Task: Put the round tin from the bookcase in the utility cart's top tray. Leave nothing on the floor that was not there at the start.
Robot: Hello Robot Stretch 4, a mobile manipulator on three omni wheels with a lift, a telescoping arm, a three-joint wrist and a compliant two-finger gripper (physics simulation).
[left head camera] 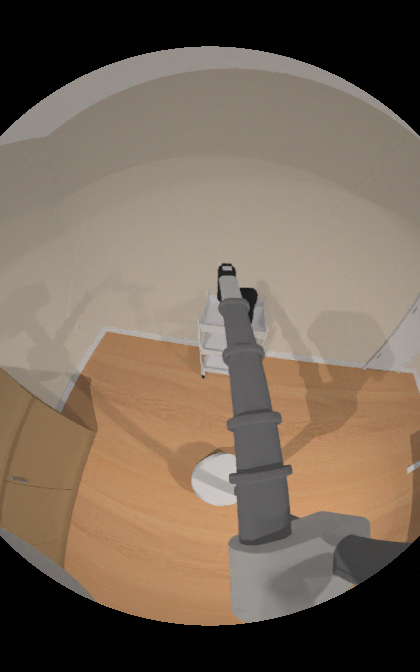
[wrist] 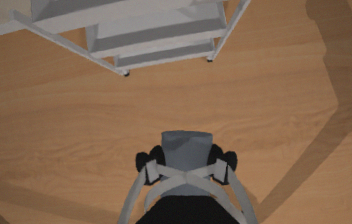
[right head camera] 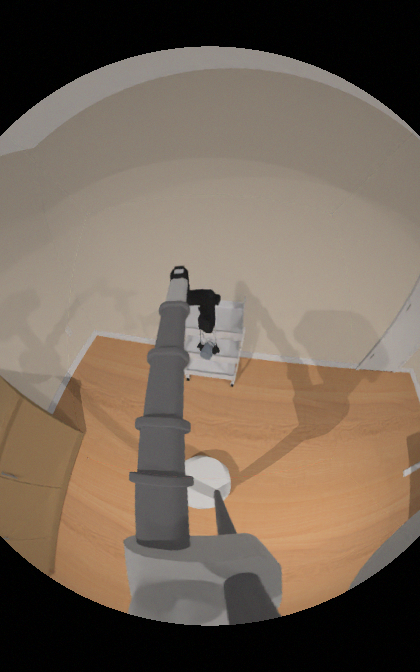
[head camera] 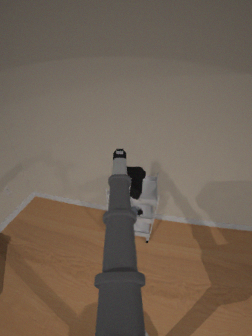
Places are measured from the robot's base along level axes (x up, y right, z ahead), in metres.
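Pixels of known places: gripper, fingertip midpoint: (wrist: pixel 186 157).
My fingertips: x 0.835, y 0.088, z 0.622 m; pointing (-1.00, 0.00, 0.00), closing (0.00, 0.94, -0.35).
Observation:
Behind a point stands the place of what it marks.
A blue-grey round tin (right head camera: pixel 206 352) (wrist: pixel 187 147) {y 0.096, x 0.877, z 0.640 m} is held between the fingertips of my gripper (right head camera: pixel 208 348) (wrist: pixel 186 157) {y 0.088, x 0.835, z 0.622 m}, which is shut on it. The tin is raised well above the wood floor, on the near side of the white utility cart (head camera: pixel 145 201) {y 0.216, x 0.671, z 0.867 m} (left head camera: pixel 212 328) (right head camera: pixel 227 336) (wrist: pixel 160 40) {y 0.112, x 0.433, z 0.889 m}. In the right head view the tin overlaps the cart's lower shelves; in the wrist view it is apart from the cart. The arm hides part of the cart in the head views, and the tin is hidden in the left head view. The bookcase cannot be made out.
The cart stands close to the beige wall (head camera: pixel 125 105) {y 0.047, x 1.361, z 1.293 m} (left head camera: pixel 150 225) (right head camera: pixel 150 225). A tan cabinet (left head camera: pixel 50 440) (right head camera: pixel 40 440) is at the left. My round white base (left head camera: pixel 212 475) (right head camera: pixel 210 472) shows below the arm. A pale door (left head camera: pixel 400 340) (right head camera: pixel 395 335) is at the right.

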